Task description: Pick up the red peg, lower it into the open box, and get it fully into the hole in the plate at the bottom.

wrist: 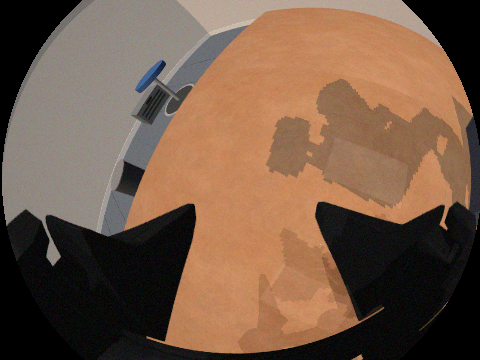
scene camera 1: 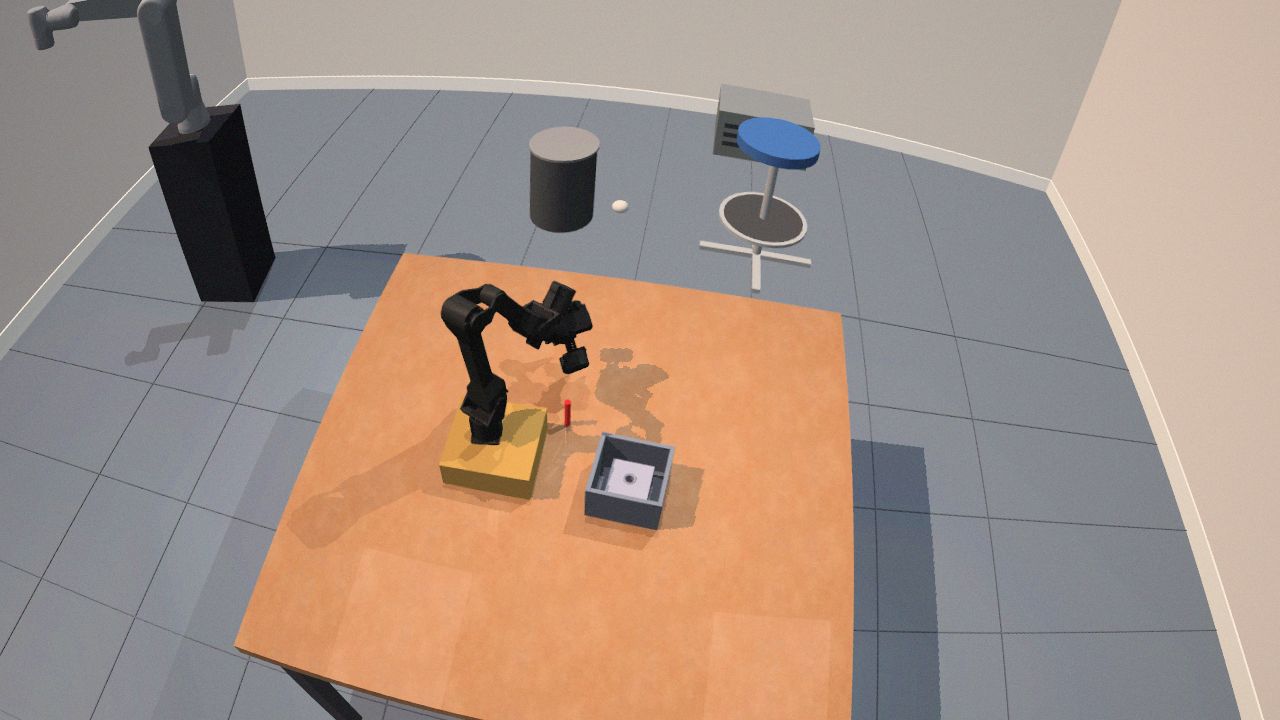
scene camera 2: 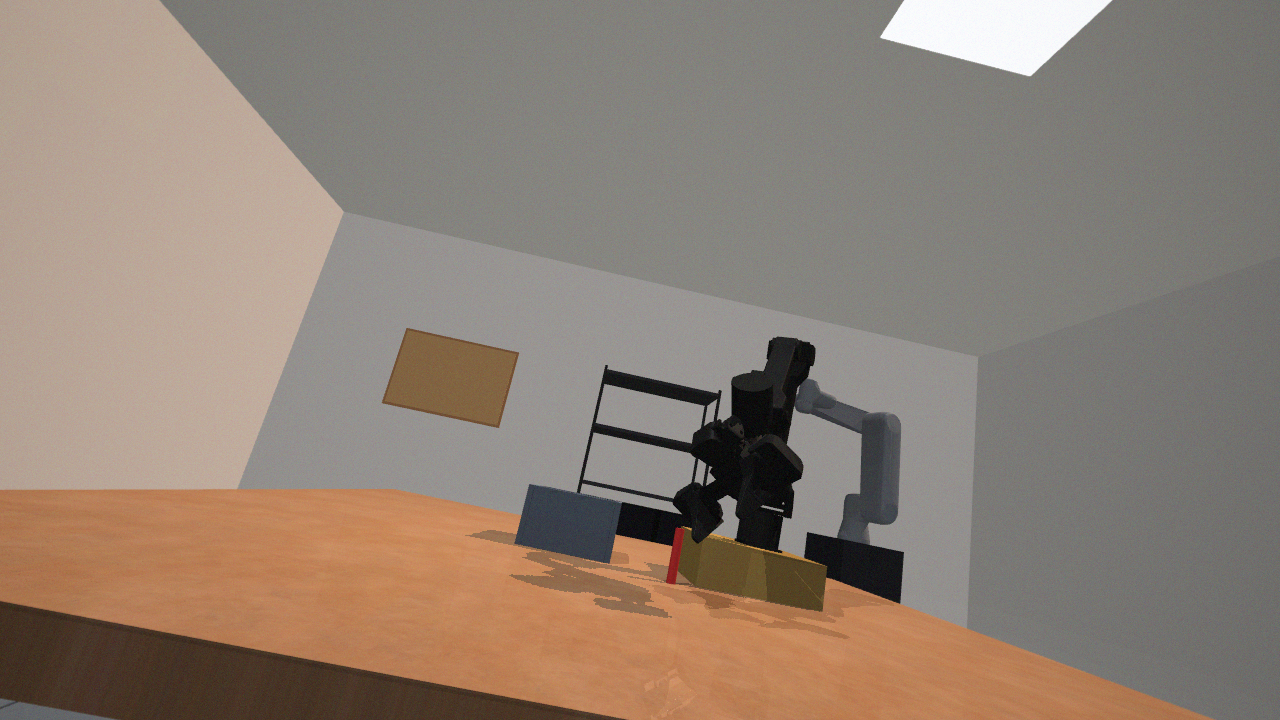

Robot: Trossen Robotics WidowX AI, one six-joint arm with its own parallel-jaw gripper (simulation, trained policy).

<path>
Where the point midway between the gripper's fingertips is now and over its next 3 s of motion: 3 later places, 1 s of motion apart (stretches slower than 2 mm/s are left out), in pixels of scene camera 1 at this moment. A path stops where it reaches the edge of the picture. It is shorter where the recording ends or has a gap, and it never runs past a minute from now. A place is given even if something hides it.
My gripper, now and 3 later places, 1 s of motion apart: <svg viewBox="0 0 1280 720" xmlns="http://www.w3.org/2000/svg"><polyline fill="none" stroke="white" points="580,335 588,371 573,403 566,421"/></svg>
</path>
